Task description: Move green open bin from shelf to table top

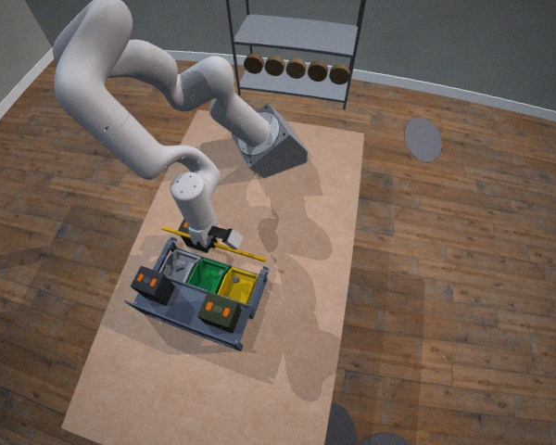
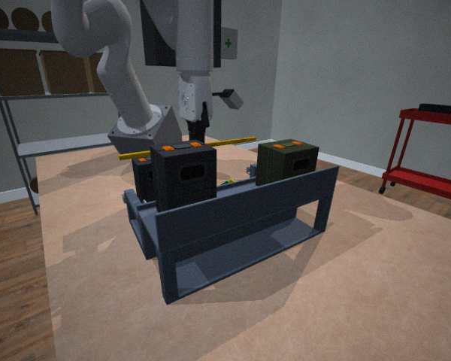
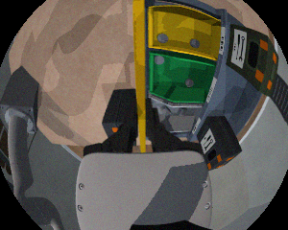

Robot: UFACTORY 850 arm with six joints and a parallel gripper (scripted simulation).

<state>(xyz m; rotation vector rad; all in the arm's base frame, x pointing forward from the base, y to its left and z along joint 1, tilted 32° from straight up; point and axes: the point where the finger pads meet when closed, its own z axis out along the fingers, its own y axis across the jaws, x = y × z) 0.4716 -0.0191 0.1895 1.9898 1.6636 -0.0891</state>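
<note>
My gripper is now 20 mm above the thin yellow bar. From my hand the other things lie so: yellow bin 130 mm ahead, 80 mm to the left, 130 mm below; then green bin 100 mm ahead, 30 mm to the right, 130 mm below.
</note>
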